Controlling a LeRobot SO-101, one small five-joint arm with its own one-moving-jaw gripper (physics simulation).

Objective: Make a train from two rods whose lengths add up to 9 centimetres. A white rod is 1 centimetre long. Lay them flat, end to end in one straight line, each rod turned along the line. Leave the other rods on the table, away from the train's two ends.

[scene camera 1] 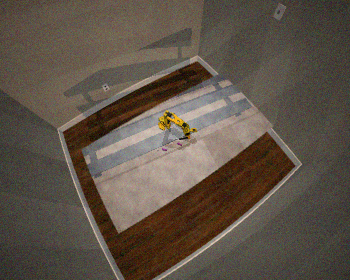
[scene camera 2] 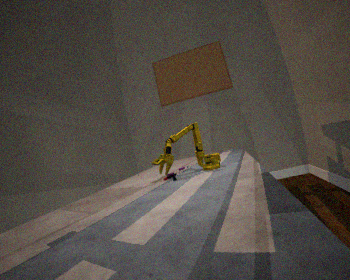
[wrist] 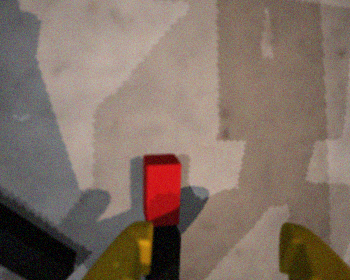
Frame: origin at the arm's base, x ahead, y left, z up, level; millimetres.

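Seen in the pictures: hand, tool point: [scene camera 1: 188, 135] [scene camera 2: 165, 174] [wrist: 151, 241]; arm's base, link origin: [scene camera 1: 165, 126] [scene camera 2: 208, 168].
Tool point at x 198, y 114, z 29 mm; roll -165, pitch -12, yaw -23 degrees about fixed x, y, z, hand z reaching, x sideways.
Offsets run from my tool point to a thing's middle. "spot": to the spot under its first point. Level surfaces: height alone.
A red rod {6 mm ahead, 0 mm left, 24 mm down} [wrist: 162, 192] [scene camera 2: 166, 178] lies flat in the wrist view. Its near end meets a black rod {spot: 1 mm ahead, 19 mm right, 19 mm down} [wrist: 166, 250], and the two look end to end in one straight line. The black rod's near part runs out of the picture. Another black rod {spot: 34 mm back, 1 mm left, 22 mm down} [wrist: 35, 240] lies slanted at the lower left, apart from them. Two purple rods {16 mm back, 238 mm right, 24 mm down} [scene camera 1: 164, 149] {15 mm ahead, 104 mm right, 24 mm down} [scene camera 1: 179, 144] lie apart from each other in scene camera 1. My gripper [wrist: 216, 232] [scene camera 2: 164, 172] is open and empty, above the table; its left jaw shows beside the junction of the red and black rods.
The table surface {29 mm down} [scene camera 1: 150, 195] has pale and blue-grey patches, with shadows across it. The yellow arm's base [scene camera 2: 211, 161] stands behind the rods. Dark wooden floor [scene camera 1: 215, 200] borders the surface, and a brown board [scene camera 2: 192, 74] hangs on the wall.
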